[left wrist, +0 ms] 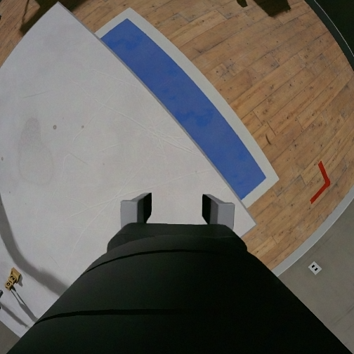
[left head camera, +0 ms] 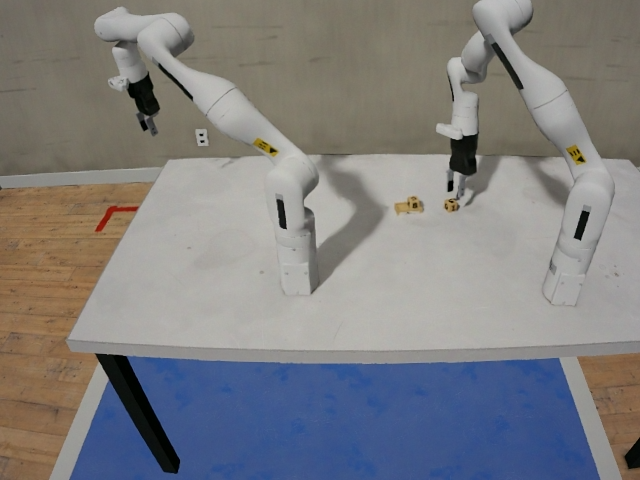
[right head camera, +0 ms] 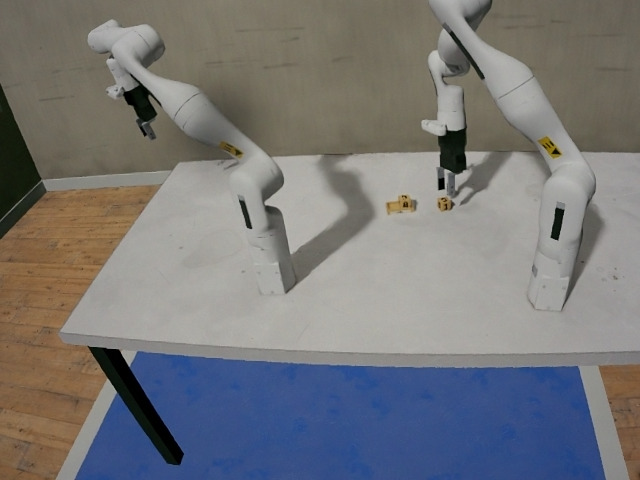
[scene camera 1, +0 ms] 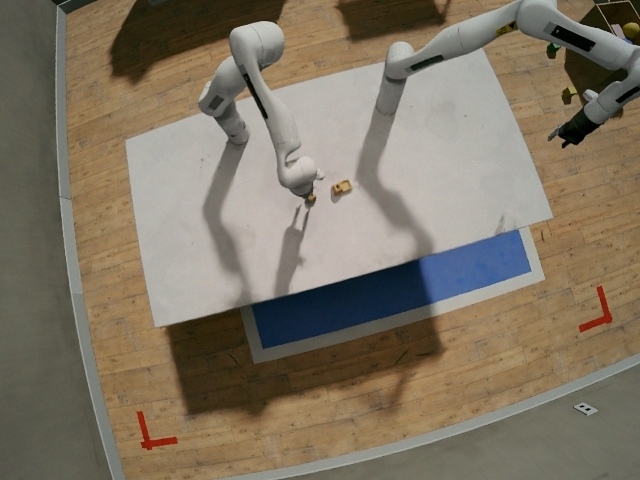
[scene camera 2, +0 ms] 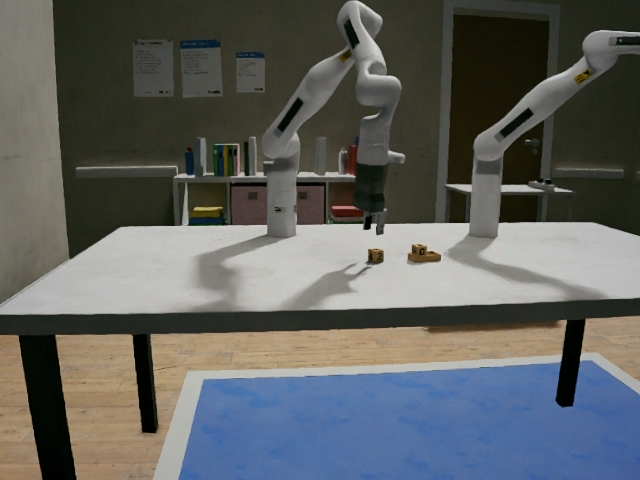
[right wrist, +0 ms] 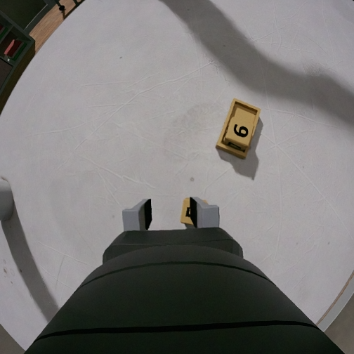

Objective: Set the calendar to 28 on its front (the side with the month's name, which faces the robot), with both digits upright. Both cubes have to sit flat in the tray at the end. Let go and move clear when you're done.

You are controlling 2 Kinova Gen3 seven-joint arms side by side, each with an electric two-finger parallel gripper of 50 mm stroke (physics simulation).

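Pixels of known places: left gripper, between the fingertips: [left head camera: 150, 132] [right head camera: 150, 136] [scene camera 1: 555, 142]; right gripper, between the fingertips: [left head camera: 455, 193] [right head camera: 446, 192] [scene camera 2: 373, 231]; left arm's base, origin of its link: [left head camera: 299, 281] [right head camera: 277, 281] [scene camera 1: 387, 104] [scene camera 2: 483, 235]; right arm's base, origin of its link: [left head camera: 559, 291] [right head camera: 546, 295] [scene camera 1: 240, 135] [scene camera 2: 281, 234].
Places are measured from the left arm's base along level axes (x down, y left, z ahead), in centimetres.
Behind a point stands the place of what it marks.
The wooden tray [left head camera: 400, 207] {x -1.0, y -26.7, z 31.2 cm} [right head camera: 391, 208] {x -0.9, y -26.7, z 30.5 cm} [scene camera 2: 430, 257] {x -1.1, y -27.9, z 33.2 cm} [right wrist: 239, 101] lies on the table. One cube [left head camera: 414, 203] {x -3.3, y -30.6, z 29.9 cm} [right head camera: 405, 202] {x -3.2, y -30.7, z 30.0 cm} [scene camera 1: 338, 188] {x -4.0, y -30.6, z 32.2 cm} [scene camera 2: 418, 250] {x -2.9, y -31.1, z 33.1 cm} [right wrist: 240, 131] sits in its right half, in the head views, with an 8 towards the robot. The other cube [left head camera: 450, 205] {x -2.6, y -41.2, z 30.1 cm} [right head camera: 444, 204] {x -2.4, y -41.7, z 30.2 cm} [scene camera 1: 311, 197] {x -3.0, y -41.6, z 32.7 cm} [scene camera 2: 375, 255] {x -1.9, y -42.1, z 33.6 cm} [right wrist: 185, 212] lies on the table right of the tray; a 2 faces scene camera 2. My right gripper [left head camera: 454, 191] {x -7.0, y -42.0, z 29.4 cm} [right head camera: 446, 187] {x -7.0, y -42.0, z 29.4 cm} [scene camera 2: 374, 227] {x -7.0, y -42.0, z 29.4 cm} [right wrist: 170, 208] is open and empty above this cube, whose wrist view is partly hidden by a finger. My left gripper [left head camera: 146, 128] {x -23.1, y 47.9, z 40.1 cm} [right head camera: 145, 132] {x -23.1, y 47.9, z 40.1 cm} [left wrist: 176, 204] is open and empty, far left.
The white table [left head camera: 361, 310] {x 0.0, y -15.0, z -9.5 cm} [scene camera 1: 196, 248] {x 0.0, y -92.9, z 39.7 cm} carries both arm bases. In scene camera 2, a shelf unit [scene camera 2: 206, 178] and a small side table [scene camera 2: 485, 190] stand behind it. A blue mat [left head camera: 330, 413] lies on the floor beneath.
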